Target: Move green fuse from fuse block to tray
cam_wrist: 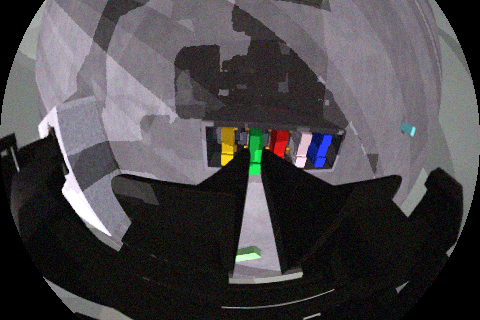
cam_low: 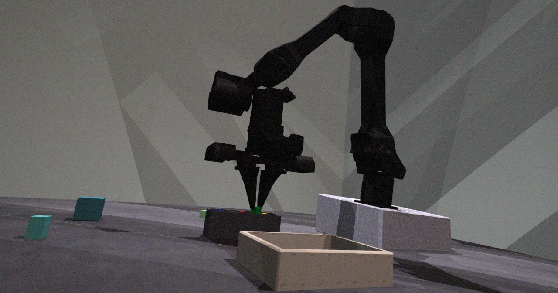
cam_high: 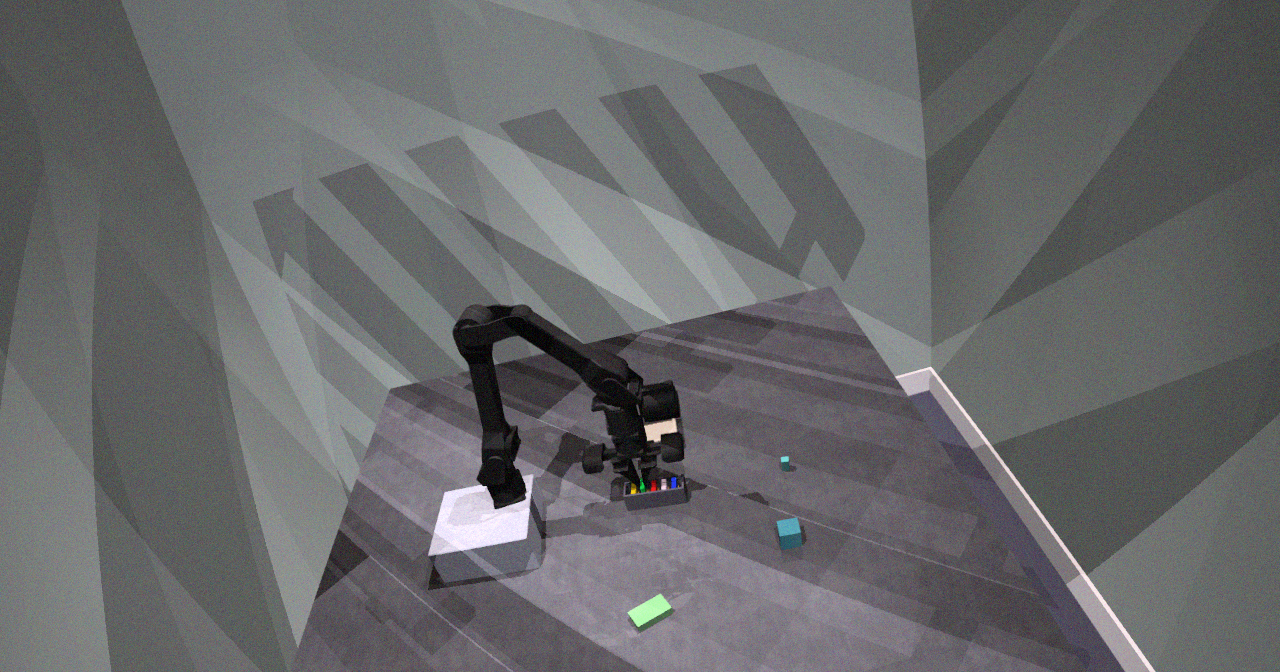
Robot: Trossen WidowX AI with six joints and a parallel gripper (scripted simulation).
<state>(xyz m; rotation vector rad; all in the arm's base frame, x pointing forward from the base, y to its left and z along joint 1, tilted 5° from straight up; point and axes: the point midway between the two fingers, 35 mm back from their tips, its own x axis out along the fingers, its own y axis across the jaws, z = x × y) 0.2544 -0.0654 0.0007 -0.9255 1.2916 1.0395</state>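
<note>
The yellow fuse lies 2 cm below my gripper tip, 2 cm behind it and 1 cm to the left of it. Also, from my gripper tip: green fuse: 1 cm below; then red fuse: 2 cm below, 2 cm ahead; then white fuse: 4 cm ahead, 2 cm below, 1 cm to the right.
</note>
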